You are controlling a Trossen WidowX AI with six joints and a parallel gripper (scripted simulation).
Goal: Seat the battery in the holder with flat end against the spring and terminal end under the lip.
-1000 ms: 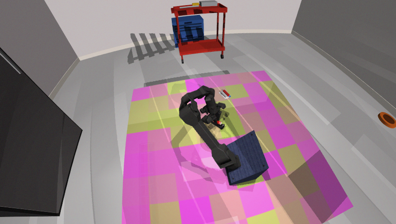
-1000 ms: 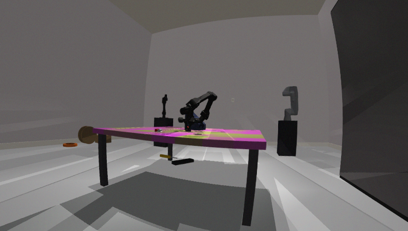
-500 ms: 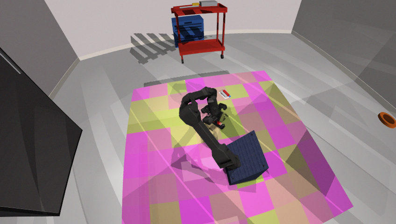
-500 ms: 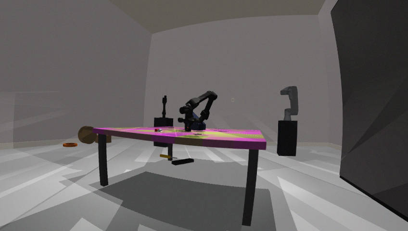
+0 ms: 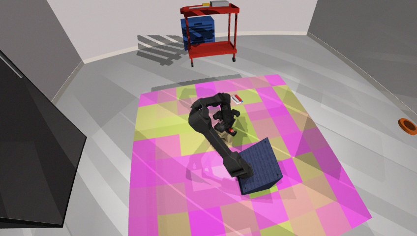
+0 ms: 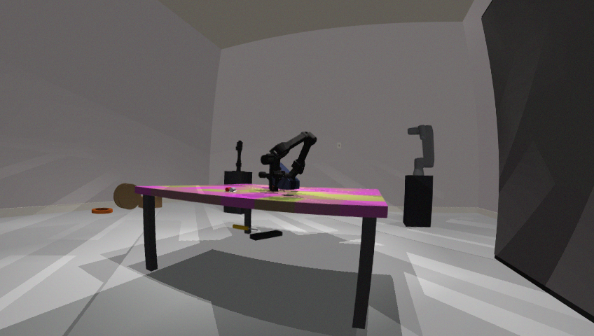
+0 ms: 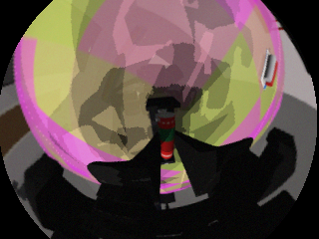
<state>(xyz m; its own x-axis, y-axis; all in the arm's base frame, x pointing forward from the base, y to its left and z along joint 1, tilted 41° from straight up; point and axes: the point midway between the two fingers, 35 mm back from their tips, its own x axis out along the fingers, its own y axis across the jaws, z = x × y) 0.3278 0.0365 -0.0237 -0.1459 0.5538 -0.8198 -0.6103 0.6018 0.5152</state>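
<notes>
The battery is 10 mm above my gripper tip. From my gripper tip the other things lie so: dark flat piece (260 mm ahead, 200 mm to the left, 10 mm below).
</notes>
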